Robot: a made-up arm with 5 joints.
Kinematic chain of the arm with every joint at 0, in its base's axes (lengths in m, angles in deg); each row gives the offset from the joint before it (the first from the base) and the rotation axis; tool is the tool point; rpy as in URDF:
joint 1: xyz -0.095 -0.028 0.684 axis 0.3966 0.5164 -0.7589
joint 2: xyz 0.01 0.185 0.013 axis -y
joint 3: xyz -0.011 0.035 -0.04 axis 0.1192 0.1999 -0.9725
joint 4: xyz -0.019 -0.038 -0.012 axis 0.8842 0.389 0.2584
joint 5: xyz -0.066 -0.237 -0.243 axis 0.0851 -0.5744 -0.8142
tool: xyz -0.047 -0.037 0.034 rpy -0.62 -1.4 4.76
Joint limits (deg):
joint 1: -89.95..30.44
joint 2: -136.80..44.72
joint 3: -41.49..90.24
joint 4: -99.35..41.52
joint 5: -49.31..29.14
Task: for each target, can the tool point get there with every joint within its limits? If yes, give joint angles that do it. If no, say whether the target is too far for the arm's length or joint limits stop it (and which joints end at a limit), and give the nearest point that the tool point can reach.
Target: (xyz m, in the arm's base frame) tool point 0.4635 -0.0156 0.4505
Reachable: no: joint limits stop it (at a limit: joint 2, joint 3, joint 5) | nearest point 0.2196 0.0069 0.5198 | short by 0.255 m
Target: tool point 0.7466 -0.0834 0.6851
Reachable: no: too far | nearest point 0.3767 0.0422 0.7532 | short by 0.397 m
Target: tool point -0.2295 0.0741 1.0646
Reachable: yes | joints -4.40 -71.83 45.52 -65.24 22.50
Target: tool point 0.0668 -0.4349 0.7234
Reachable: no: joint limits stop it (at a limit: joint 1) | nearest point -0.0149 -0.3076 0.6632 | short by 0.163 m
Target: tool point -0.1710 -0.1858 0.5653
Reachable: yes | joints 8.58 17.26 -9.21 -36.71 -7.35
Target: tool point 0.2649 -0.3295 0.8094
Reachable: no: joint limits stop it (at a limit: joint 1, joint 2) | nearest point 0.1884 -0.1929 0.8038 | short by 0.157 m
